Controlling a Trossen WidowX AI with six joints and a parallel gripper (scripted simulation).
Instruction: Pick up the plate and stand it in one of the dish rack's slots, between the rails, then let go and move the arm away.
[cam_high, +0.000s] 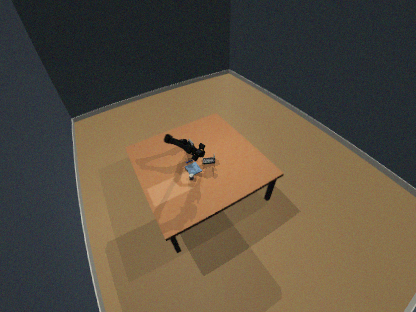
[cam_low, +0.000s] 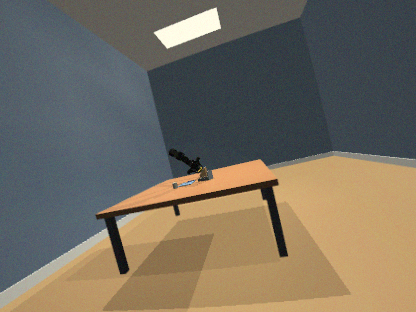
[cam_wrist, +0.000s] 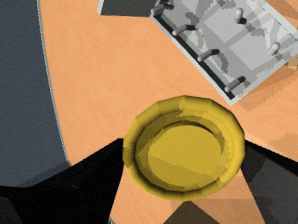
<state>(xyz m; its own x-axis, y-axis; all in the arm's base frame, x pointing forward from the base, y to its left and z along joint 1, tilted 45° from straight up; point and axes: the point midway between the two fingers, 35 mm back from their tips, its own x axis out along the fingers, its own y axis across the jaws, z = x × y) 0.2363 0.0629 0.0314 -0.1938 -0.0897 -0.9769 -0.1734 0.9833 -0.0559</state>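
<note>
My gripper tip is 60 mm short of the dish rack, 40 mm to the right of it and 70 mm above it. The rest, counted from my gripper tip: blue spoon: 50 mm behind, 140 mm to the right, 90 mm below; then yellow plate: 10 mm above.
</note>
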